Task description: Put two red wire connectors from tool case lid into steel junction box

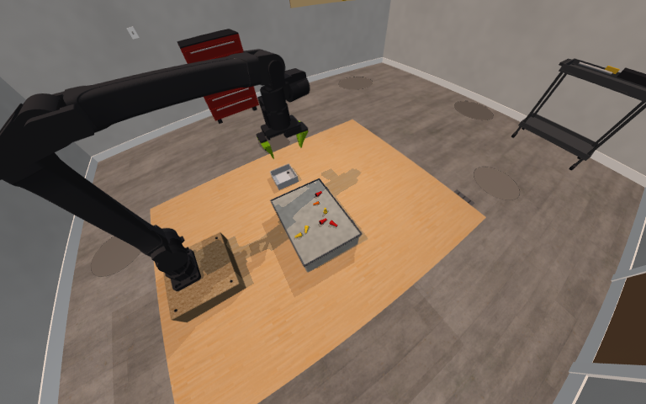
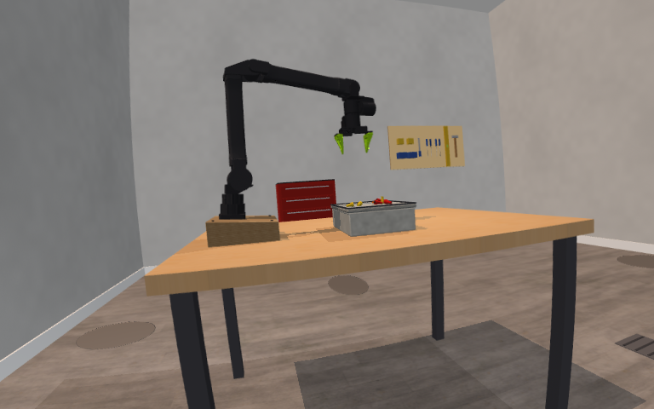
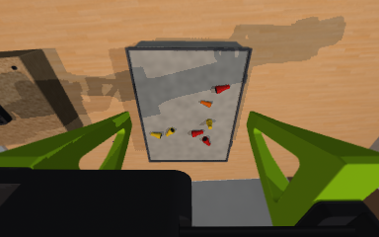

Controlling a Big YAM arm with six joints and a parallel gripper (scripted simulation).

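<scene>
My hand is 20 cm above the orange connector, 10 cm to the left of it and 3 cm short of it. The rest, counted from my hand: grey tool case 23 cm below, 14 cm to the right, 1 cm behind.
</scene>
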